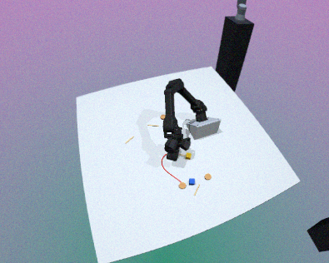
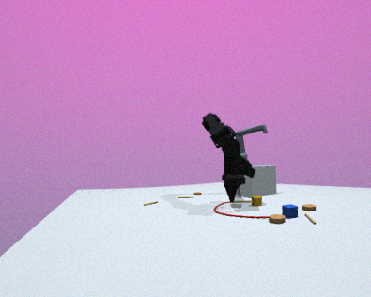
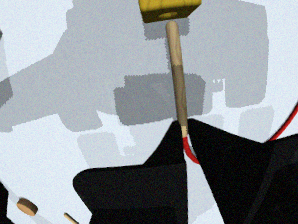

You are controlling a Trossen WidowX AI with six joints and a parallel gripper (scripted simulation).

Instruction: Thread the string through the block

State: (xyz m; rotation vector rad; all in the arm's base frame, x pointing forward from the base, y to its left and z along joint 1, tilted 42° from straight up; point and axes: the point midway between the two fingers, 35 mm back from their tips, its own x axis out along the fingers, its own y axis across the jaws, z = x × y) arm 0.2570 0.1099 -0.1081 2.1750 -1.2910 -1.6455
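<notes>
The yellow block lies 8 cm behind my gripper tip and 5 cm to the left of it. The rest, counted from my gripper tip: blue cube (3 cm behind, 21 cm to the left).
</notes>
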